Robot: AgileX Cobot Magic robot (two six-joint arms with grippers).
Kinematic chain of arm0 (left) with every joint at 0, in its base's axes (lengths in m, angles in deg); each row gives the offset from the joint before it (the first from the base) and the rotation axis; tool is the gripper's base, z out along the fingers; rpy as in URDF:
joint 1: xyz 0 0 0.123 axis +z
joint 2: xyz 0 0 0 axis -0.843 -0.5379 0
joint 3: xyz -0.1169 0.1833 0.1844 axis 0.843 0.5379 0
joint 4: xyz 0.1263 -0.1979 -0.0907 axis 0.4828 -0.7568 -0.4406
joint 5: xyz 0 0 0 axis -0.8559 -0.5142 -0.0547
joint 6: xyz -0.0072 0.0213 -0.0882 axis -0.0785 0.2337 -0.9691
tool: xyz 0 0 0 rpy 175.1 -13.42 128.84
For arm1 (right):
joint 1: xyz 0 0 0.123 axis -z
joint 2: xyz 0 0 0 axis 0.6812 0.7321 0
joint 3: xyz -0.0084 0.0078 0.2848 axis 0.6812 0.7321 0
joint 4: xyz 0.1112 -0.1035 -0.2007 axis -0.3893 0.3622 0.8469
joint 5: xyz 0 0 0 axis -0.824 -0.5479 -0.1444
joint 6: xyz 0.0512 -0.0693 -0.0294 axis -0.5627 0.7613 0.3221
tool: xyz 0 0 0 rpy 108.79 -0.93 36.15
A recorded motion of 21 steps. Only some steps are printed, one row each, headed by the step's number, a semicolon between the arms.
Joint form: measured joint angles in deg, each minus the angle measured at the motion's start. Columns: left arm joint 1, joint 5, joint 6, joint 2, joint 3, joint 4; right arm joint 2, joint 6, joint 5, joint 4, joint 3, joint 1.
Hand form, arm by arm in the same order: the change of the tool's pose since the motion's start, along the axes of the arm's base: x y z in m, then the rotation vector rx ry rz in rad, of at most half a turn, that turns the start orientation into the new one. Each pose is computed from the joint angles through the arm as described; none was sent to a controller.
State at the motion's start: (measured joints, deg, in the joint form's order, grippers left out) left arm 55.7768 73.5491 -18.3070 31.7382 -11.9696 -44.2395; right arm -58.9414 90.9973 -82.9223 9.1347 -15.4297 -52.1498
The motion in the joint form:
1: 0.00 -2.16 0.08 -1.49 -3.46 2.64; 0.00 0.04 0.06 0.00 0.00 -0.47
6: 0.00 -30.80 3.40 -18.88 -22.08 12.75; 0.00 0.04 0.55 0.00 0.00 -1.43
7: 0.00 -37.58 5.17 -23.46 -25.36 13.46; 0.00 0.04 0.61 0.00 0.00 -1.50
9: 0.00 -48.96 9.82 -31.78 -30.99 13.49; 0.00 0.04 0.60 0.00 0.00 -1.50
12: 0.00 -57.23 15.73 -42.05 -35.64 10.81; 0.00 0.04 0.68 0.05 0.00 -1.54
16: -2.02 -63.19 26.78 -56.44 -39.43 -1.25; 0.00 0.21 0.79 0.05 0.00 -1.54
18: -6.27 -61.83 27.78 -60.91 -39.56 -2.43; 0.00 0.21 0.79 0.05 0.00 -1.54
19: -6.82 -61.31 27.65 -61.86 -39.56 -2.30; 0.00 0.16 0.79 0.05 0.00 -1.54
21: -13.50 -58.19 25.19 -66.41 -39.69 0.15; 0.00 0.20 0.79 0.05 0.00 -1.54
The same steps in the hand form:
1: -0.0025 -0.0018 0.0154 0.0525 -0.0069 -0.0077; -0.0001 0.0005 0.0001 -0.0004 -0.0012 0.0084
6: 0.0205 -0.0208 0.0625 0.3742 0.3677 -0.2129; -0.0001 0.0016 0.0008 0.0013 -0.0095 0.0242
7: 0.0300 -0.0243 0.0656 0.4350 0.4802 -0.2782; 0.0000 0.0017 0.0009 0.0016 -0.0105 0.0253
9: 0.0479 -0.0304 0.0700 0.5414 0.6604 -0.4147; 0.0000 0.0017 0.0009 0.0015 -0.0103 0.0253
12: 0.0773 -0.0378 0.0692 0.6031 0.8117 -0.5841; 0.0000 0.0017 0.0010 0.0010 -0.0119 0.0256
16: 0.1232 -0.0613 0.0590 0.5740 0.8686 -0.9074; 0.0001 0.0017 0.0011 -0.0012 -0.0144 0.0267
18: 0.1365 -0.0764 0.0478 0.5795 0.8924 -0.9912; 0.0001 0.0017 0.0011 -0.0012 -0.0144 0.0267
19: 0.1399 -0.0783 0.0447 0.5786 0.9036 -0.9957; 0.0001 0.0017 0.0011 -0.0004 -0.0142 0.0263
21: 0.1495 -0.0999 0.0283 0.6183 0.9640 -1.0474; 0.0001 0.0017 0.0011 -0.0010 -0.0144 0.0266

